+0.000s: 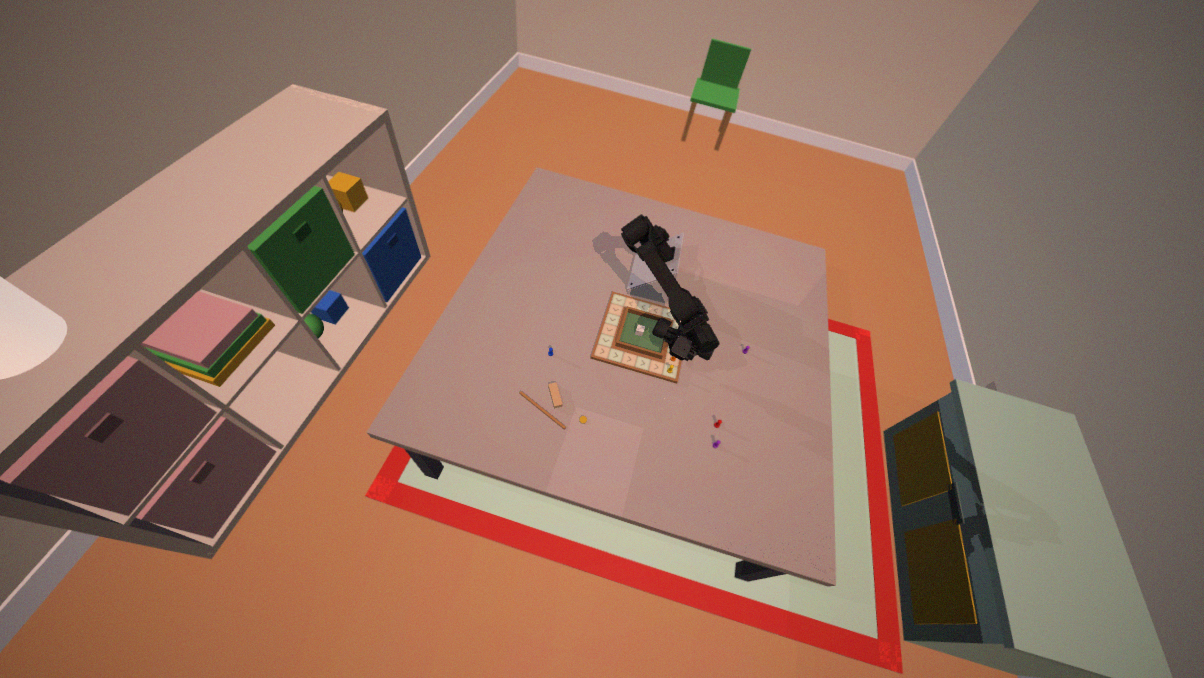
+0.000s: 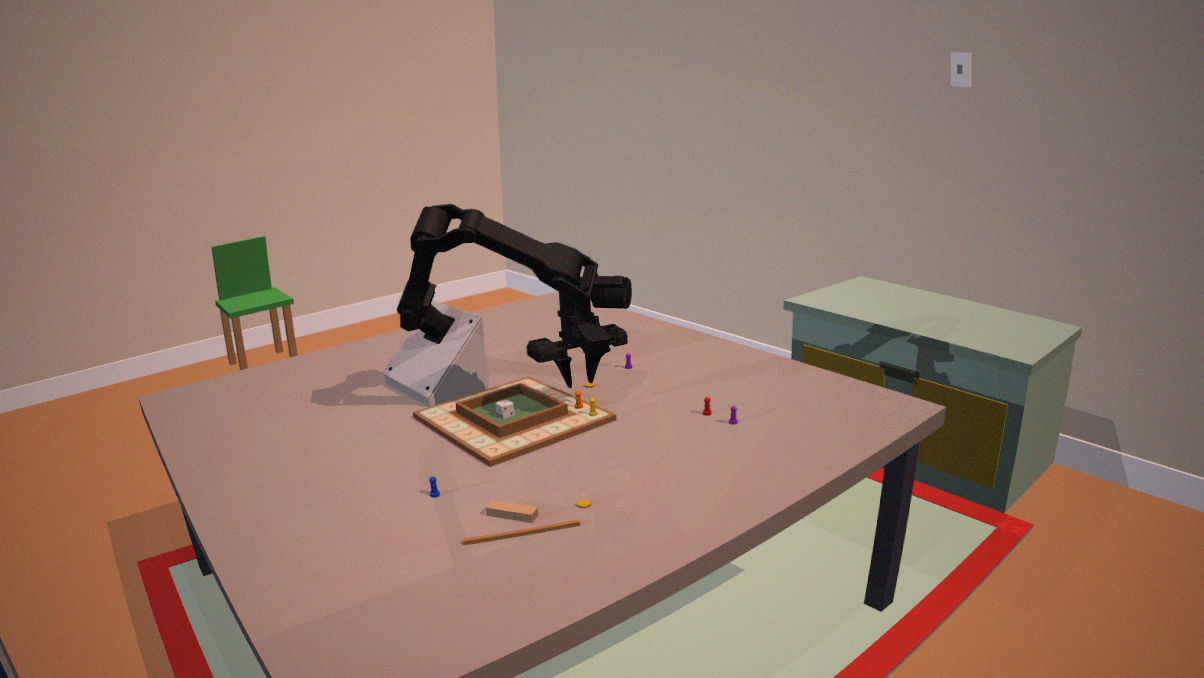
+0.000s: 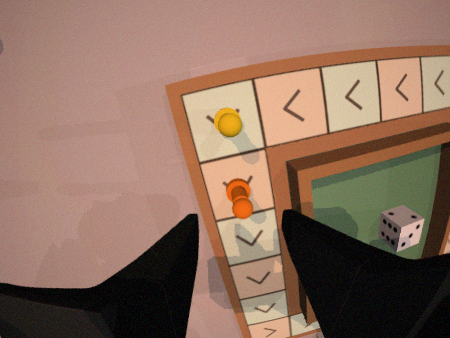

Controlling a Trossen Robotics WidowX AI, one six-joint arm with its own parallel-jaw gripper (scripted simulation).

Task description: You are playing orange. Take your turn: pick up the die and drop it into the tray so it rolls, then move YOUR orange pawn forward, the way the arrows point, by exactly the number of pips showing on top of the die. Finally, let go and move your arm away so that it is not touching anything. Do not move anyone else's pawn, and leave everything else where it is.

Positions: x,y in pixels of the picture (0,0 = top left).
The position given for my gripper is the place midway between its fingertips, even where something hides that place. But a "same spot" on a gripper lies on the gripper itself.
Scene:
my gripper: image 1; image 2; image 3 240,220
same spot on my gripper: (image 2: pixel 562 361) = (image 1: pixel 665 341)

